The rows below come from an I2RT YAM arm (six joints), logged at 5 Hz.
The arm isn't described. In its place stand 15 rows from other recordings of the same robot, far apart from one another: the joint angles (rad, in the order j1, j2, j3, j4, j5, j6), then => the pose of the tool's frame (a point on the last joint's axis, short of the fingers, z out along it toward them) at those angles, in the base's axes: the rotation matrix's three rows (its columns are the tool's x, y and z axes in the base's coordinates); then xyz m.
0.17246, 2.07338, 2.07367, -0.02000, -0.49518, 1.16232 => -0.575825 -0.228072 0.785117; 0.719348 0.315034 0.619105; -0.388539 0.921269 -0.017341; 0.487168 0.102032 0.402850
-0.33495, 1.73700, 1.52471, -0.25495, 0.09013, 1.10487 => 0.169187 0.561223 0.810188; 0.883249 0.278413 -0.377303; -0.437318 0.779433 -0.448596; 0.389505 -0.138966 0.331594
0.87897, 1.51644, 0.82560, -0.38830, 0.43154, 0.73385 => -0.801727 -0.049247 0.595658; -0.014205 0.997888 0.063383; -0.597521 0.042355 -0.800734; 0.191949 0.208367 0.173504
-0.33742, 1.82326, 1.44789, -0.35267, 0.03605, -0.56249 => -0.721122 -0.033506 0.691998; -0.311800 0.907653 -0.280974; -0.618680 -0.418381 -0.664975; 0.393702 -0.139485 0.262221
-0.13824, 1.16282, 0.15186, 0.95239, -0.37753, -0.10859 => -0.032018 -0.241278 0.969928; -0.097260 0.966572 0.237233; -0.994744 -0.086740 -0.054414; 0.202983 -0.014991 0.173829
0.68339, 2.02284, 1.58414, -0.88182, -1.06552, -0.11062 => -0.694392 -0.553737 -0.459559; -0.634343 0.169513 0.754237; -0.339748 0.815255 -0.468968; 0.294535 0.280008 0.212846
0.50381, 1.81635, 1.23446, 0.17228, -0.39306, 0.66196 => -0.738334 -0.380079 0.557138; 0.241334 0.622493 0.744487; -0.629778 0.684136 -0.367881; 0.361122 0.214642 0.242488
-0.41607, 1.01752, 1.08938, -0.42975, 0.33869, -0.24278 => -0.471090 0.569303 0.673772; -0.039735 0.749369 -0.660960; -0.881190 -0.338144 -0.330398; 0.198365 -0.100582 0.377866
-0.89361, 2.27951, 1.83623, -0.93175, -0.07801, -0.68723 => -0.961998 0.203336 0.182250; 0.187125 0.976995 -0.102303; -0.198859 -0.064312 -0.977916; 0.290512 -0.356897 0.155649
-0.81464, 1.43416, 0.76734, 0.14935, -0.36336, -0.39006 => -0.491894 0.303828 0.815922; 0.003535 0.937825 -0.347090; -0.870648 -0.167848 -0.462384; 0.219777 -0.214580 0.217591
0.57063, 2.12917, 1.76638, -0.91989, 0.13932, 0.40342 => -0.939058 -0.144694 0.311822; -0.140788 0.989416 0.035131; -0.313605 -0.010911 -0.949491; 0.374017 0.234192 0.201801
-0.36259, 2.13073, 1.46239, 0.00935, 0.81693, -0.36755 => -0.815155 0.523766 0.247368; 0.046188 0.484469 -0.873588; -0.577398 -0.700685 -0.419109; 0.427858 -0.190072 0.172223
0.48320, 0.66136, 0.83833, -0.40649, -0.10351, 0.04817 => -0.227772 -0.540885 0.809669; -0.065423 0.838148 0.541505; -0.971514 0.070369 -0.226292; 0.130065 0.072398 0.352951
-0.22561, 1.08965, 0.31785, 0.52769, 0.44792, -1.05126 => -0.647536 0.098980 0.755579; -0.654139 0.436418 -0.617771; -0.390895 -0.894283 -0.217850; 0.209211 -0.063836 0.194018
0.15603, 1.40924, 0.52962, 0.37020, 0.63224, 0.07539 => -0.451434 0.419484 0.787554; -0.009507 0.880295 -0.474331; -0.892254 -0.221617 -0.393407; 0.269607 0.021115 0.173446
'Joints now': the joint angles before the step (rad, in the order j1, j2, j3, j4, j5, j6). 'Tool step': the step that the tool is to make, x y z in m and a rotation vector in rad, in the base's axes. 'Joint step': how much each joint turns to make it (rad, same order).
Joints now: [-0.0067 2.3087 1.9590 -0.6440 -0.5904 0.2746]
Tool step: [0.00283 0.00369 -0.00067 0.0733 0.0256 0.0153]
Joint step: [0.0034 0.0198 0.0276 -0.0122 -0.0679 0.0368]
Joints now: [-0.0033 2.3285 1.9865 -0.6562 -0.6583 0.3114]
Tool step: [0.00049 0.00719 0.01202 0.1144 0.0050 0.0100]
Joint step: [0.0091 -0.0137 0.0060 0.0297 -0.0952 0.0835]
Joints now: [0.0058 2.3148 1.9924 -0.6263 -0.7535 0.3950]
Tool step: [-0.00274 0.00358 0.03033 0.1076 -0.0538 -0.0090]
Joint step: [0.0034 -0.0613 -0.0219 0.0940 -0.0750 0.1105]
